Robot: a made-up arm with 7 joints. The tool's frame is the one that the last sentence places.
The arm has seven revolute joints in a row. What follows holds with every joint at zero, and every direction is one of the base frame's.
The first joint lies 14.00 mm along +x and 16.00 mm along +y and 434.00 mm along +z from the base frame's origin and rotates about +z.
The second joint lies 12.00 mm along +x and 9.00 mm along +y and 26.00 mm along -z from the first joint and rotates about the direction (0, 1, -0.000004).
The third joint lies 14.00 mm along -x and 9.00 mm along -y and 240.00 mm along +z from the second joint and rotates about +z.
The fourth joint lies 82.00 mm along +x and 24.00 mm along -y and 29.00 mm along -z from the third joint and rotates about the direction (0, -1, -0.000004).
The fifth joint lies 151.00 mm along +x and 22.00 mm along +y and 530.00 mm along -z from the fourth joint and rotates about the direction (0, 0.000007, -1).
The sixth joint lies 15.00 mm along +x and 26.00 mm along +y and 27.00 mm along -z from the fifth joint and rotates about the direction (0, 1, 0.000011).
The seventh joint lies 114.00 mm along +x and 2.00 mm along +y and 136.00 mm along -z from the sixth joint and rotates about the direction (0, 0.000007, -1).
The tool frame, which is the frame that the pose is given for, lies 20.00 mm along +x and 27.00 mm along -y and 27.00 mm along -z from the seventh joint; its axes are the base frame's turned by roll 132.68, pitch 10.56 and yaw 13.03 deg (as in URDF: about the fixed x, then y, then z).
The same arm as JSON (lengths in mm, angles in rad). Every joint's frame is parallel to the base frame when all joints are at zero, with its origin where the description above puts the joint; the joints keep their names.
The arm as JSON. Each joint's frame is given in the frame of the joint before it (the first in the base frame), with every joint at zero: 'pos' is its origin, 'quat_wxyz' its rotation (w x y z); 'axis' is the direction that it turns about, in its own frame. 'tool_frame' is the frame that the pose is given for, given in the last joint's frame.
{"length_unit": "mm", "angle_unit": "rad", "joints": [
  {"joint": "joint 1", "pos": [14.0, 16.0, 434.0], "quat_wxyz": [1.0, 0.0, 0.0, 0.0], "axis": [0.0, 0.0, 1.0]},
  {"joint": "joint 2", "pos": [12.0, 9.0, -26.0], "quat_wxyz": [1.0, 0.0, 0.0, 0.0], "axis": [0.0, 1.0, 0.0]},
  {"joint": "joint 3", "pos": [-14.0, -9.0, 240.0], "quat_wxyz": [1.0, 0.0, 0.0, 0.0], "axis": [0.0, 0.0, 1.0]},
  {"joint": "joint 4", "pos": [82.0, -24.0, -29.0], "quat_wxyz": [1.0, 0.0, 0.0, 0.0], "axis": [0.0, -1.0, 0.0]},
  {"joint": "joint 5", "pos": [151.0, 22.0, -530.0], "quat_wxyz": [1.0, 0.0, 0.0, 0.0], "axis": [0.0, 0.0, -1.0]},
  {"joint": "joint 6", "pos": [15.0, 26.0, -27.0], "quat_wxyz": [1.0, 0.0, 0.0, 0.0], "axis": [0.0, 1.0, 0.0]},
  {"joint": "joint 7", "pos": [114.0, 2.0, -136.0], "quat_wxyz": [1.0, 0.0, 0.0, 0.0], "axis": [0.0, 0.0, -1.0]}
], "tool_frame": {"pos": [20.0, -27.0, -27.0], "quat_wxyz": [0.406589, 0.901976, 0.140176, -0.038403]}}

